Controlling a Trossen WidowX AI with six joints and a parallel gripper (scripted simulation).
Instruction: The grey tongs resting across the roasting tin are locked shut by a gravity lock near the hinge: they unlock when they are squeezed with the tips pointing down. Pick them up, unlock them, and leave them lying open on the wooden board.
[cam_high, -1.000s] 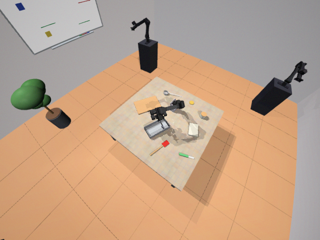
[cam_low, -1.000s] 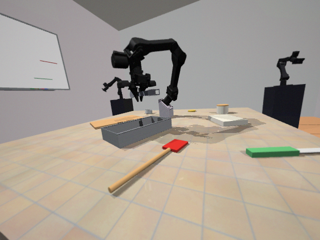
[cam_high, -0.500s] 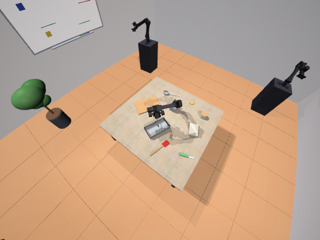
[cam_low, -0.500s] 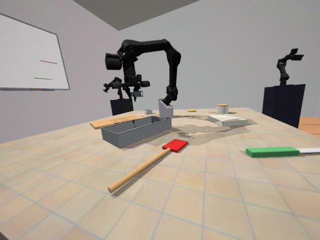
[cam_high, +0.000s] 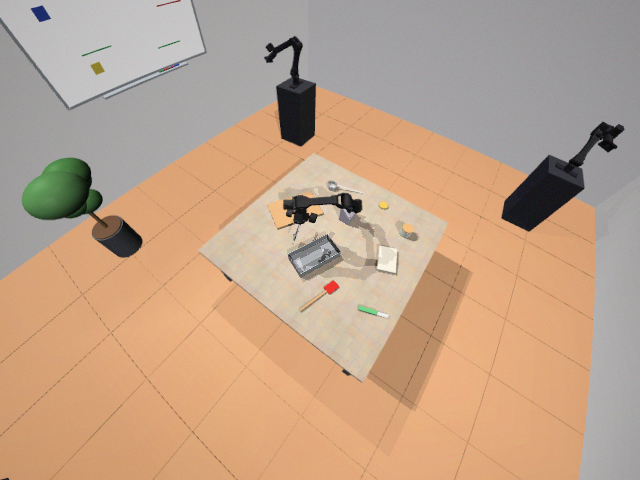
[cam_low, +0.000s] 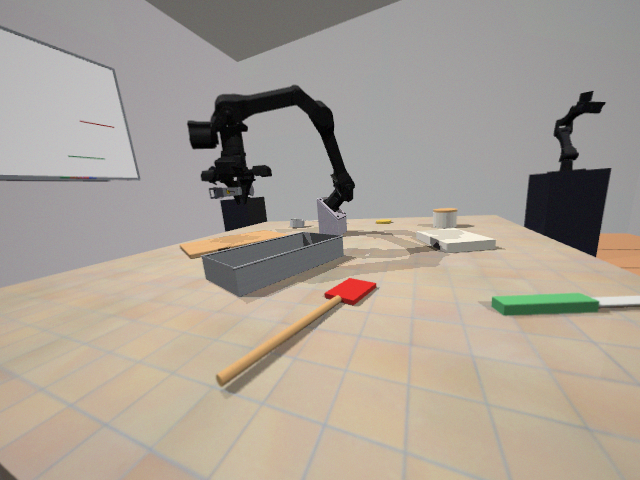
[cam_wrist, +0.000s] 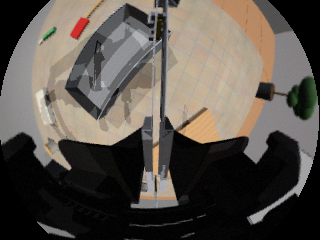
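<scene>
My gripper tip is 170 mm past the wooden board, 190 mm to the left of it and 150 mm above it. The rest, counted from my gripper tip: white block: 160 mm behind, 570 mm to the left, 140 mm below; then grey roasting tin: 90 mm ahead, 160 mm to the left, 130 mm below; then yellow disc: 590 mm behind, 360 mm to the left, 150 mm below.
</scene>
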